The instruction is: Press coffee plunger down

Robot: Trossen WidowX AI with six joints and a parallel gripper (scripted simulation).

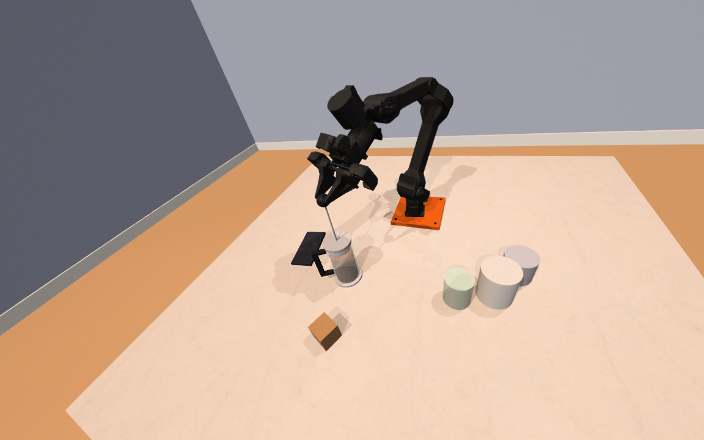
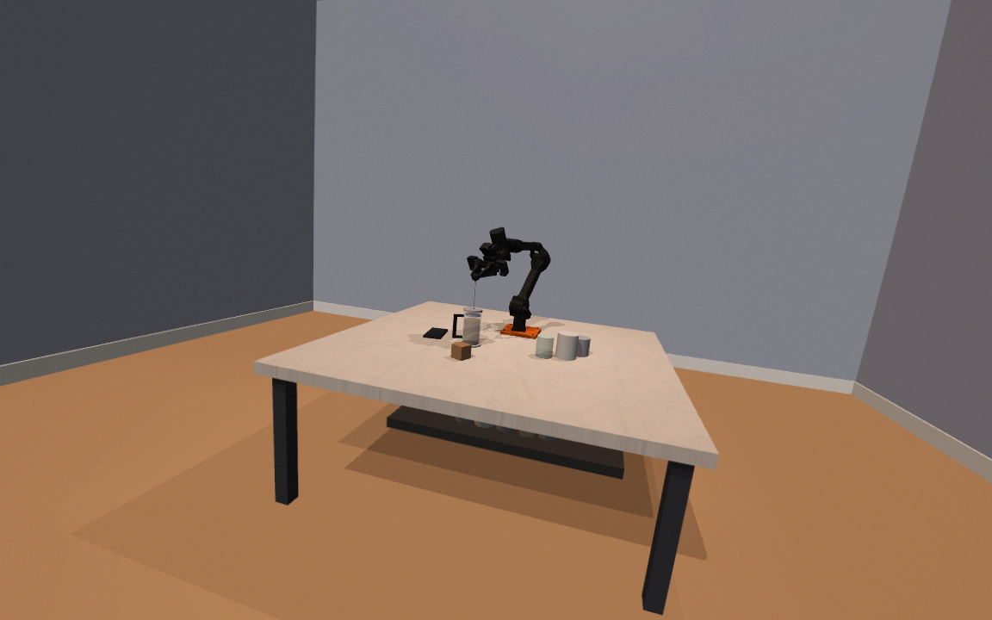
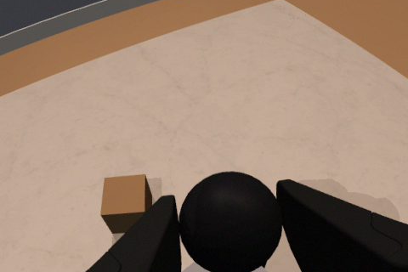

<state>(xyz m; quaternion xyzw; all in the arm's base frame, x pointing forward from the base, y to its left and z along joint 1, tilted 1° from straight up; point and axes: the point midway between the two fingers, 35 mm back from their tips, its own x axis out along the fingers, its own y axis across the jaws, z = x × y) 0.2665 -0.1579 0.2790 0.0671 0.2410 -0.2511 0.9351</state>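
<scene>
The glass coffee press lies 140 mm below my gripper tip and 10 mm to the right of it. The rest, counted from my gripper tip: black flat pad: 270 mm below, 170 mm to the right, 100 mm behind; brown cube: 250 mm below, 170 mm ahead.
</scene>
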